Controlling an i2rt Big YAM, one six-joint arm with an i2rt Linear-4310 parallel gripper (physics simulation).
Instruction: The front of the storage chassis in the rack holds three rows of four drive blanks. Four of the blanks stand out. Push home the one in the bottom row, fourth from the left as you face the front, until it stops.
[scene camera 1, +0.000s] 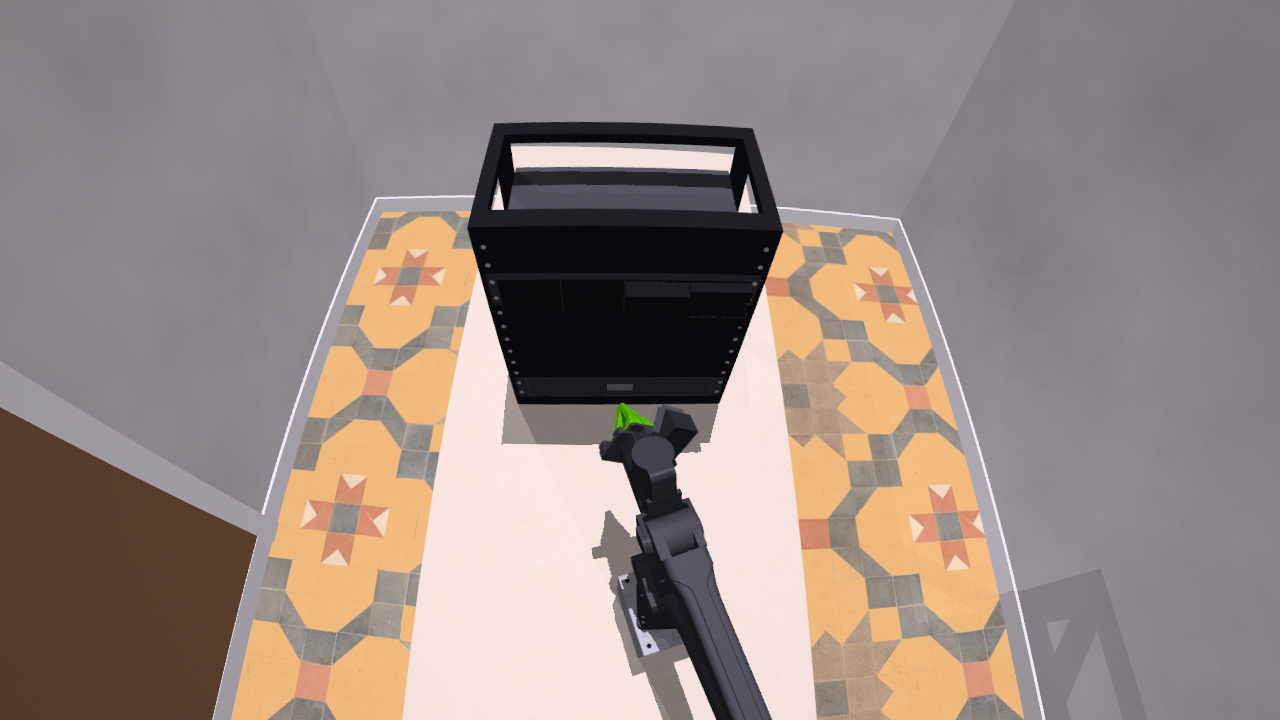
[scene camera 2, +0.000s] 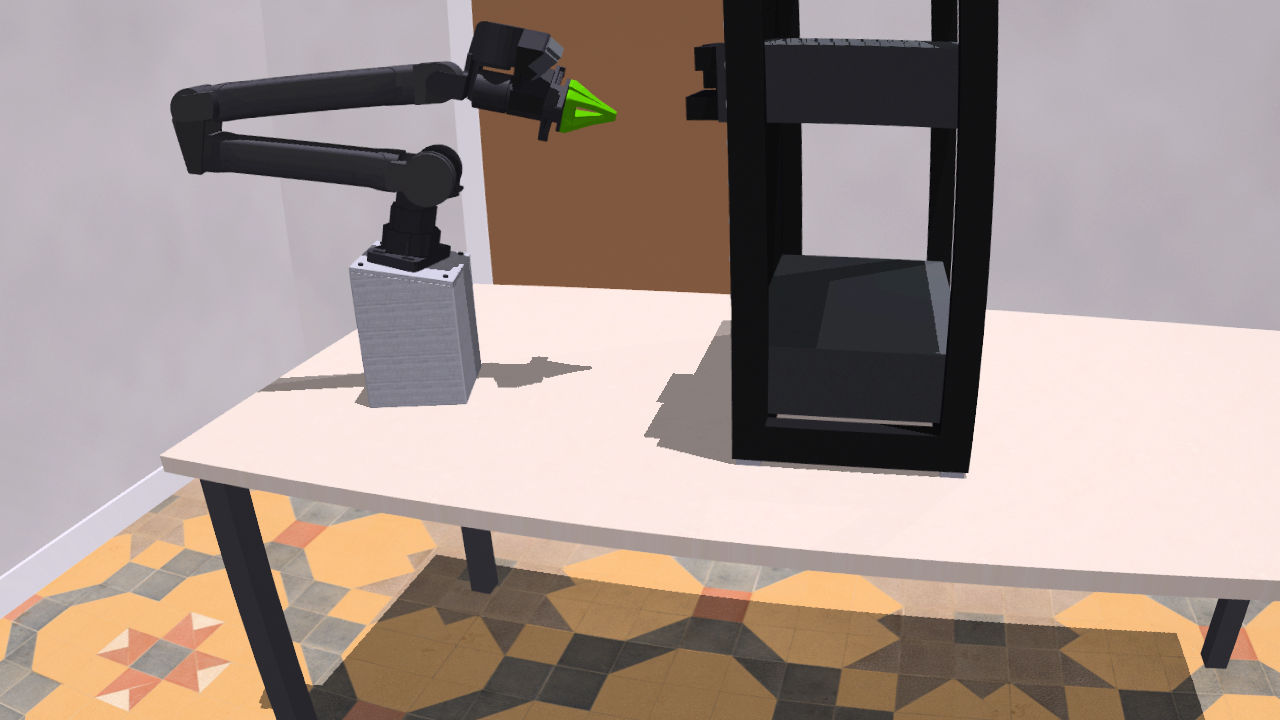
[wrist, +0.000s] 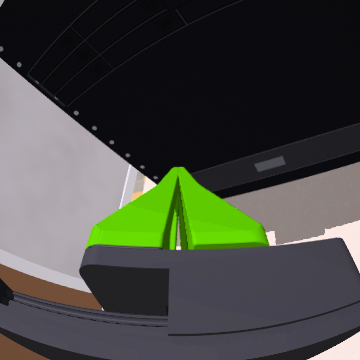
gripper: scene camera 1 620, 405; scene camera 2; wrist
black rack: scene camera 1; scene camera 2 847, 337; wrist
same spot on gripper: (wrist: 225, 278) = (scene camera 2: 561, 90)
same spot on black rack: (wrist: 243, 102) = (scene camera 1: 624, 348)
